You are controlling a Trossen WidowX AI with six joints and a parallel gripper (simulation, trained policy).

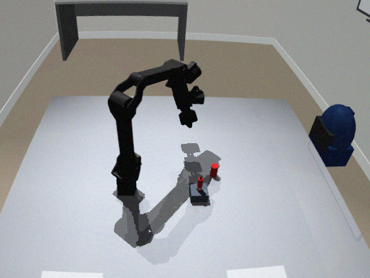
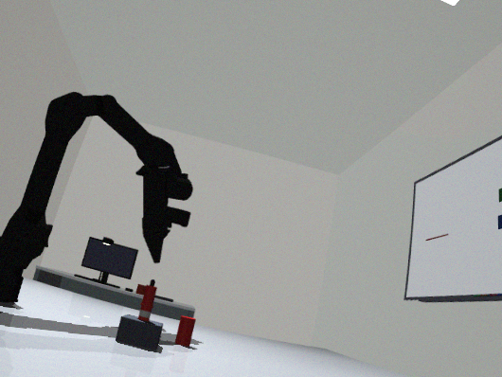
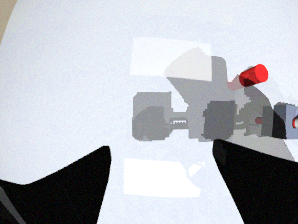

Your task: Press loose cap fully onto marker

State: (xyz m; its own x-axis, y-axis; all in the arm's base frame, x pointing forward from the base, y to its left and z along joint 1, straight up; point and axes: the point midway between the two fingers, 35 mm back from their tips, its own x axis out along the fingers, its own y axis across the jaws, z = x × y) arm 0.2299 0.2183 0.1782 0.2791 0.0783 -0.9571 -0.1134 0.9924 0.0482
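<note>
Now: the red cap 150 mm to the right of my gripper tip, 120 mm below it and 90 mm ahead of it. Also, from my gripper tip: holder block: 260 mm to the right, 130 mm below, 20 mm ahead.
</note>
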